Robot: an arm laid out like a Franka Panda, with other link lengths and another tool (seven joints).
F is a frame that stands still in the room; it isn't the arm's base.
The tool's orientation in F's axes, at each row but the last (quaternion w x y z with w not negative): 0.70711 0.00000 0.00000 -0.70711; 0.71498 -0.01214 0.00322 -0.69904; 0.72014 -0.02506 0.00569 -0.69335; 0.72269 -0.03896 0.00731 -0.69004; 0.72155 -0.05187 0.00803 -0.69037; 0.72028 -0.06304 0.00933 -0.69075; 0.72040 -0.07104 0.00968 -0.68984; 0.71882 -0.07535 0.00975 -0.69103; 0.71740 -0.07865 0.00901 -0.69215; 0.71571 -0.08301 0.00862 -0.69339; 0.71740 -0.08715 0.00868 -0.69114; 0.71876 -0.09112 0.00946 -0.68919; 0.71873 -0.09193 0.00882 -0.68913
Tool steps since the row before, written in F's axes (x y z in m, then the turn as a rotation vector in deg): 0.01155 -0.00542 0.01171 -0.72 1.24 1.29; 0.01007 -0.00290 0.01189 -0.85 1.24 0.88; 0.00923 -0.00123 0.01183 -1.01 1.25 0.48; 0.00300 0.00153 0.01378 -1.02 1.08 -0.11; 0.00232 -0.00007 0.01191 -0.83 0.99 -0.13; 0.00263 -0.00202 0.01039 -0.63 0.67 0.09; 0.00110 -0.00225 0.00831 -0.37 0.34 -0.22; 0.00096 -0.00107 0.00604 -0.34 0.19 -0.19; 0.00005 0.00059 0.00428 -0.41 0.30 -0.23; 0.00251 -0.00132 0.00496 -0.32 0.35 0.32; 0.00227 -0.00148 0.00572 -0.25 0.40 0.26; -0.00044 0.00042 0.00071 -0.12 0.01 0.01; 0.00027 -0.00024 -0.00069 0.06 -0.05 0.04
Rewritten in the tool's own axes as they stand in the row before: 0.00542 0.01155 0.01171 -1.24 -0.72 1.29; 0.00327 0.00974 0.01207 -1.25 -0.84 0.88; 0.00190 0.00865 0.01218 -1.27 -0.98 0.47; -0.00079 0.00214 0.01400 -1.13 -0.96 -0.13; 0.00089 0.00128 0.01203 -1.03 -0.77 -0.14; 0.00290 0.00146 0.01041 -0.69 -0.61 0.08; 0.00299 0.00004 0.00815 -0.37 -0.33 -0.23; 0.00165 0.00018 0.00598 -0.22 -0.31 -0.21; -0.00017 -0.00047 0.00429 -0.34 -0.37 -0.25; 0.00192 0.00181 0.00507 -0.33 -0.35 0.31; 0.00219 0.00142 0.00577 -0.38 -0.27 0.27; -0.00036 -0.00052 0.00069 -0.01 -0.12 -0.01; 0.00017 0.00036 -0.00067 0.06 0.05 0.04
